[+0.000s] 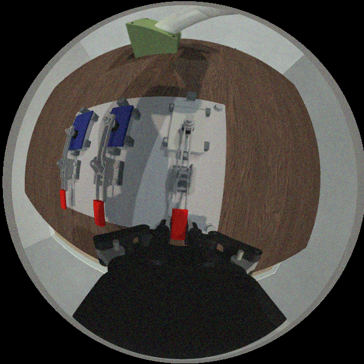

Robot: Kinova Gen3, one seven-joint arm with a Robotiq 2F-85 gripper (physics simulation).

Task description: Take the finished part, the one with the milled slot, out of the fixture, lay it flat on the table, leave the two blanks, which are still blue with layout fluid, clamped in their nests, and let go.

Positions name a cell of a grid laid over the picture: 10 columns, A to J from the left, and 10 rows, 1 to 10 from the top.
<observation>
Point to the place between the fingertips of my gripper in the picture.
E7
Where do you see a finished part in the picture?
F3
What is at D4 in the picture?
A blue blank.
</observation>
